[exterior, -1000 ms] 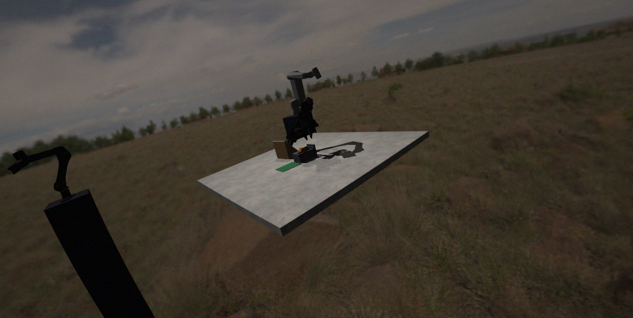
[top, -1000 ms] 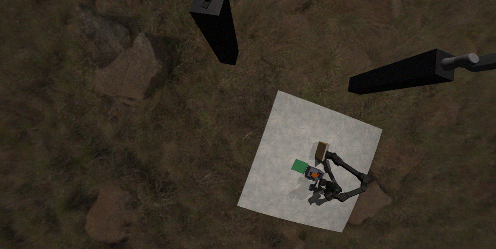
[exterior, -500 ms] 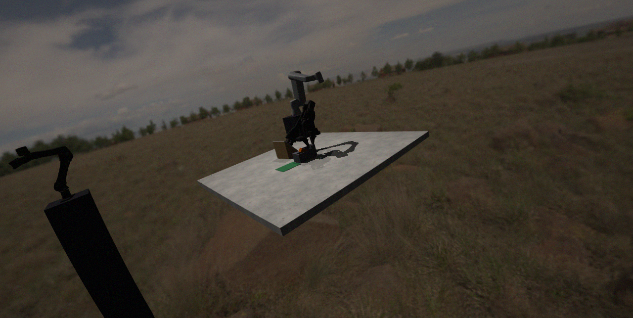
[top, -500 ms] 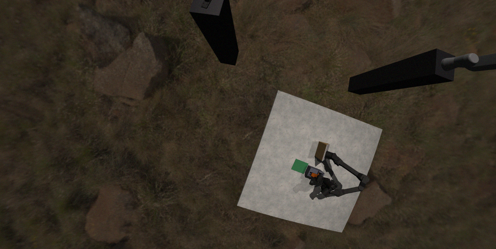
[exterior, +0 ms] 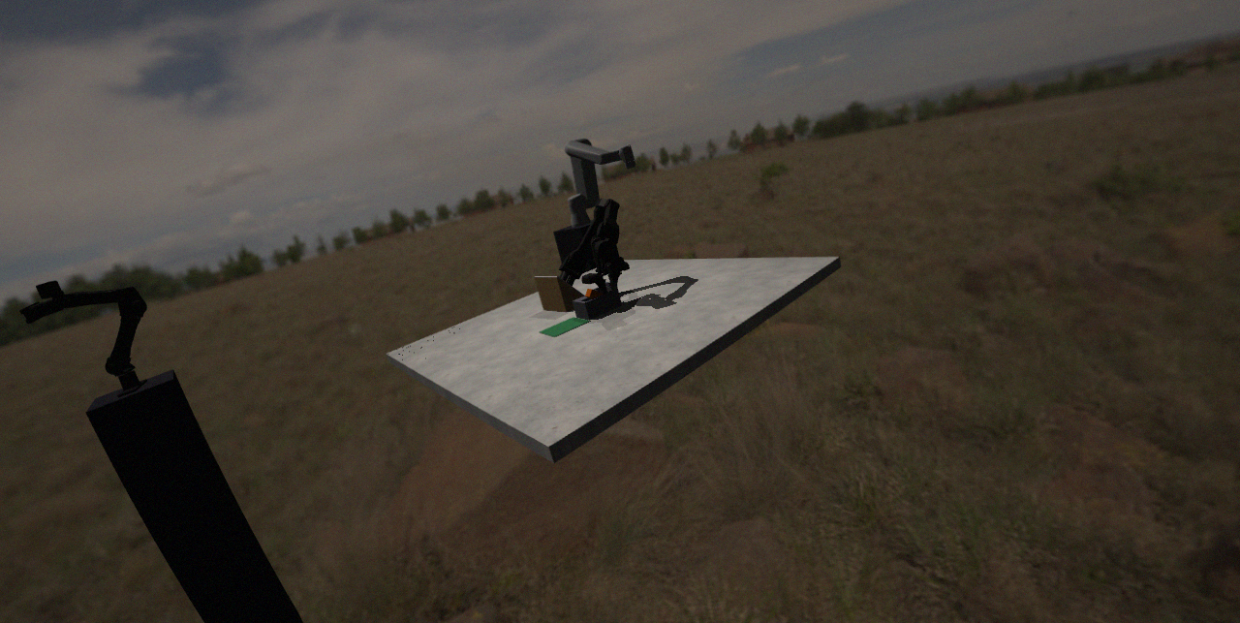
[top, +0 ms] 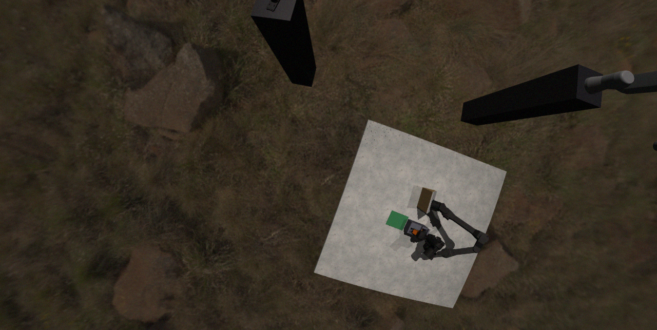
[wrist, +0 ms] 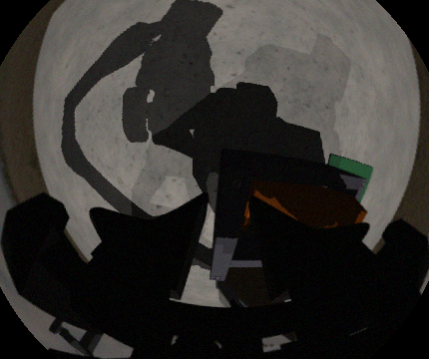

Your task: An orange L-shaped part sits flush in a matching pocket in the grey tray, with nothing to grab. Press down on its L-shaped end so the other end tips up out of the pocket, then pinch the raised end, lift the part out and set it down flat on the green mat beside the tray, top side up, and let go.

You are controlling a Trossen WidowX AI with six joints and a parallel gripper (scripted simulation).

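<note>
The orange L-shaped part lies 4 cm to the right of my gripper tip and 2 cm behind it. Also, from my gripper tip: green mat 22 cm to the right, 6 cm below, 5 cm behind.
</note>
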